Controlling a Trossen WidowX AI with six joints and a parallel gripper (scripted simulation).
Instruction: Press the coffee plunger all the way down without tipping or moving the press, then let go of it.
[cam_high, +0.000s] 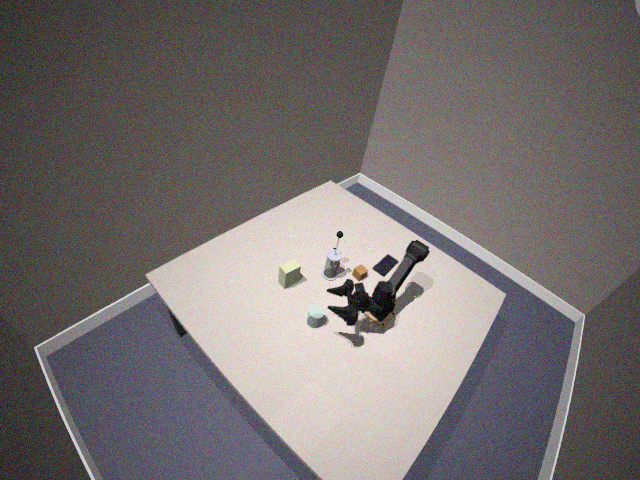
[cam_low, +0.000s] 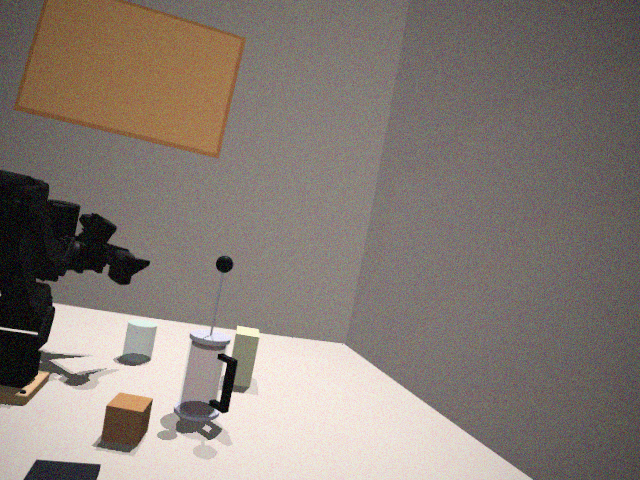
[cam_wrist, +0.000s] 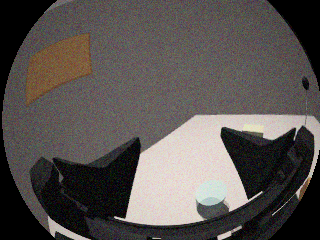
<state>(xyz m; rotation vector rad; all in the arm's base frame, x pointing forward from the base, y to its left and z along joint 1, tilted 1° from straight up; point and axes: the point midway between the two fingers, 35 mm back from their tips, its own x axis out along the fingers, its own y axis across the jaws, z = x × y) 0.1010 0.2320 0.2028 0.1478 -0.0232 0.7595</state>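
The glass coffee press is 270 mm to the right of my gripper tip, 190 mm ahead of it and 90 mm below it. Also, from my gripper tip: dark flat pad 530 mm to the right, 220 mm below, 30 mm ahead; pale yellow carton 270 mm ahead, 170 mm below, 80 mm to the right.
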